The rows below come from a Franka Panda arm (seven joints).
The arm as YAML. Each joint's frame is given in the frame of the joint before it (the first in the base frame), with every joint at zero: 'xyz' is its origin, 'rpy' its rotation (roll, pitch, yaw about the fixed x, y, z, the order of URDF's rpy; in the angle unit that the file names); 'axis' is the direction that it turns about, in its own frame. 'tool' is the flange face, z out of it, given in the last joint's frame.
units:
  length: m
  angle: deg
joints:
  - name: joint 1
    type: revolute
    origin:
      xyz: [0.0, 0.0, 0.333]
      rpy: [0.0, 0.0, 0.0]
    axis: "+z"
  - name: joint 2
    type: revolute
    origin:
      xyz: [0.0, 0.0, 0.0]
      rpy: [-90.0, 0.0, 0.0]
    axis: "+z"
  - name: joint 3
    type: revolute
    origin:
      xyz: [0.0, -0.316, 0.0]
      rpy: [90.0, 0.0, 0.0]
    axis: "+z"
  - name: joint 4
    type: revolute
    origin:
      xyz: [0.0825, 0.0, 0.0]
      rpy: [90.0, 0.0, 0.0]
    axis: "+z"
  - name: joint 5
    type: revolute
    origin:
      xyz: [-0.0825, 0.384, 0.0]
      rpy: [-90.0, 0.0, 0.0]
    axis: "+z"
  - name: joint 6
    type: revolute
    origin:
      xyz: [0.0, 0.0, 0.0]
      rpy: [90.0, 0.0, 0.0]
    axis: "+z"
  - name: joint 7
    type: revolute
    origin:
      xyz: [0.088, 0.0, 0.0]
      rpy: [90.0, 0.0, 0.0]
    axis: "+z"
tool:
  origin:
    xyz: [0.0, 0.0, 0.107]
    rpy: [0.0, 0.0, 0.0]
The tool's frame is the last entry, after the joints.
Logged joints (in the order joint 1, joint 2, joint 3, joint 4, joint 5, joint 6, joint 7), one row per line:
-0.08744, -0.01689, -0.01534, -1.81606, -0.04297, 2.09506, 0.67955
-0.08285, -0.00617, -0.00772, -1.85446, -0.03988, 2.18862, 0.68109
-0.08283, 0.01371, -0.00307, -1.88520, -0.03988, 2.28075, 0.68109
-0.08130, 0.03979, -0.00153, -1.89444, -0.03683, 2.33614, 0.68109
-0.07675, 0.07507, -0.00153, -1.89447, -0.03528, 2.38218, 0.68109
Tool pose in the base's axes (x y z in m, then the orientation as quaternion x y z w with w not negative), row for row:
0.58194, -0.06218, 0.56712, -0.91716, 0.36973, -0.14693, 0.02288
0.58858, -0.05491, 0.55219, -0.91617, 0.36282, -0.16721, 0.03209
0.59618, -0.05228, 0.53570, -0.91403, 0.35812, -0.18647, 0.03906
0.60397, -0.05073, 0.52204, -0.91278, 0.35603, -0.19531, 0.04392
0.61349, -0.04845, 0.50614, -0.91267, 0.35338, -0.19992, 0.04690
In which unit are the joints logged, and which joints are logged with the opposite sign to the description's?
The joints are logged in radians. Opposite sign: none.
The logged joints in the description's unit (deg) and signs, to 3 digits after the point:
-5.010, -0.968, -0.879, -104.053, -2.462, 120.038, 38.935
-4.747, -0.354, -0.442, -106.253, -2.285, 125.399, 39.024
-4.746, 0.786, -0.176, -108.014, -2.285, 130.677, 39.024
-4.658, 2.280, -0.088, -108.543, -2.110, 133.851, 39.024
-4.397, 4.301, -0.088, -108.545, -2.021, 136.489, 39.024

